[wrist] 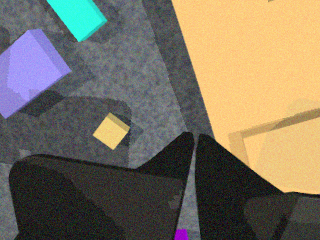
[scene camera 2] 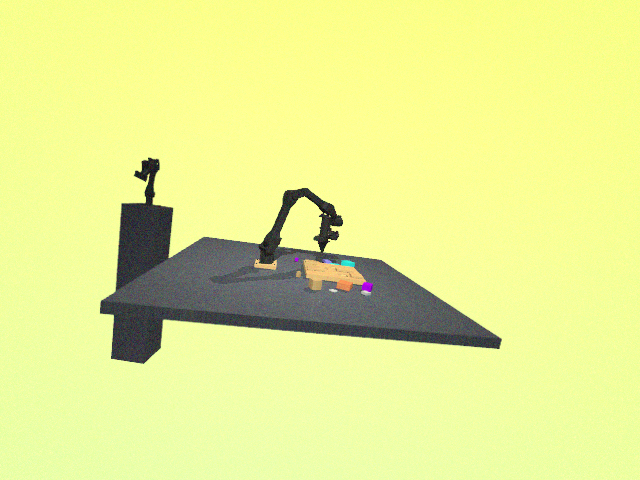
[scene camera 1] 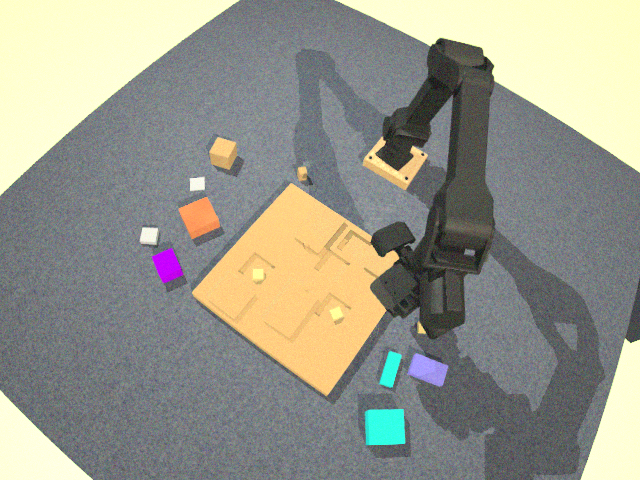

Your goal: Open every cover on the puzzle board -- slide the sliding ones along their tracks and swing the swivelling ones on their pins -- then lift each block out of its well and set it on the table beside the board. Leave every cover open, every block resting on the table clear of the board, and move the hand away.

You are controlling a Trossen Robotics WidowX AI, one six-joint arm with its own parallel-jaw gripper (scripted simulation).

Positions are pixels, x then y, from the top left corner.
Scene:
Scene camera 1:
gripper: 401, 297
orange block: 199, 217
cyan cube: 383, 427
tan puzzle board: 320, 349

